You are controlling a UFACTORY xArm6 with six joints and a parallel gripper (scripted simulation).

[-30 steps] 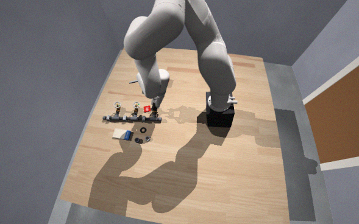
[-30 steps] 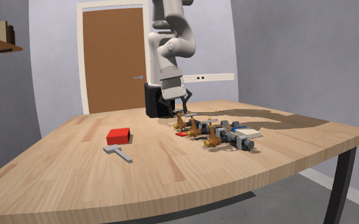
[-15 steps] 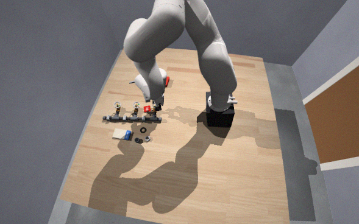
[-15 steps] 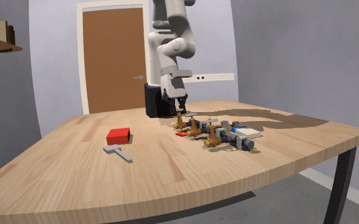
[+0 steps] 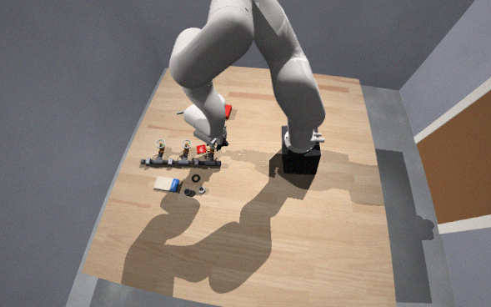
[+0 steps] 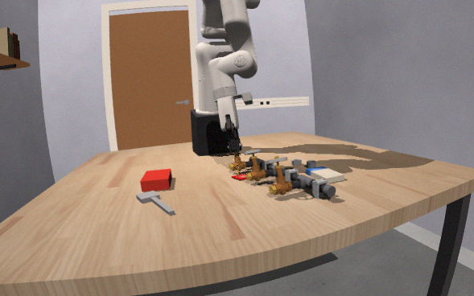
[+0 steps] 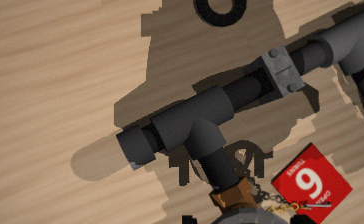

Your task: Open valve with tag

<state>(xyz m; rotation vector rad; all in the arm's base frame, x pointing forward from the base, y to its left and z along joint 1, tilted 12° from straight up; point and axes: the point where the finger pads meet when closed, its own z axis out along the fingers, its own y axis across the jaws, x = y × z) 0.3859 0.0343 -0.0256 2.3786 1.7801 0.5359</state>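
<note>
My hand is 8 cm short of the red tag, 1 cm to the left of it and 8 cm above it. From my hand the other things lie so: grey hammer-like tool: 21 cm ahead, 24 cm to the right, 8 cm below; grey box: 19 cm ahead, 21 cm to the left, 7 cm below; red box: 5 cm ahead, 25 cm to the right, 7 cm below.
</note>
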